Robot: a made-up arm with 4 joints.
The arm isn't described. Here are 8 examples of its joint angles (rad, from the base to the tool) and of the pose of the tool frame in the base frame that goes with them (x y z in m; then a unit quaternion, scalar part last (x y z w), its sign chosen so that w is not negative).
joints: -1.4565 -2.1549 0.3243 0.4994
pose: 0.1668 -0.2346 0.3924 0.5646 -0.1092 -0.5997 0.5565
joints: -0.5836 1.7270 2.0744 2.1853
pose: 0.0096 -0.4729 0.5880 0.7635 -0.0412 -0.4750 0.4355
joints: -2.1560 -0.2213 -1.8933 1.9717
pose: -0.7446 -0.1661 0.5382 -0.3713 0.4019 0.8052 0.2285
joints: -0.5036 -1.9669 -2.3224 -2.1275
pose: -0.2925 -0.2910 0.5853 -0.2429 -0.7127 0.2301 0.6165
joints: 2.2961 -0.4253 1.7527 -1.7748
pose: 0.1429 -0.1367 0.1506 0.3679 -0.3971 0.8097 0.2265
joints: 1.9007 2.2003 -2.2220 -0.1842
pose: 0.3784 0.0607 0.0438 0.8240 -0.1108 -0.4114 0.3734
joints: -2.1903 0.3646 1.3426 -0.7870
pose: -0.0875 -0.1611 0.2604 0.1795 -0.3871 0.1225 0.8961
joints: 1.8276 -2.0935 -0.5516 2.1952
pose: -0.1721 -0.4854 0.2577 0.7240 -0.4225 -0.1185 0.5322
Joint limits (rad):
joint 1: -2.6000..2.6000
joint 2: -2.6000..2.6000
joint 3: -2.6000..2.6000
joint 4: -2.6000..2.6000
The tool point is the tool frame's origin. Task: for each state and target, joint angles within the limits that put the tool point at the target. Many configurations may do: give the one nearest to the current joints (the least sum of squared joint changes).
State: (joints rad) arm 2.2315 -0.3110 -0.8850 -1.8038
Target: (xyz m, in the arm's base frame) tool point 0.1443 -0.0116 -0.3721
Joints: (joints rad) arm 1.5517 0.5120 -1.0269 -1.4347
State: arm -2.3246 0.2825 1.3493 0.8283
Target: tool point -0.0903 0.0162 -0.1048
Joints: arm -2.5024 0.0069 2.1069 1.1103
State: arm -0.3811 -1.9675 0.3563 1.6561
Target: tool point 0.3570 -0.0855 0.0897
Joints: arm -0.3740 -1.8236 0.5643 1.3065
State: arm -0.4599 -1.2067 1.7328 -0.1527
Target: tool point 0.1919 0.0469 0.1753
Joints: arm 0.1402 -1.0868 1.2973 0.0609
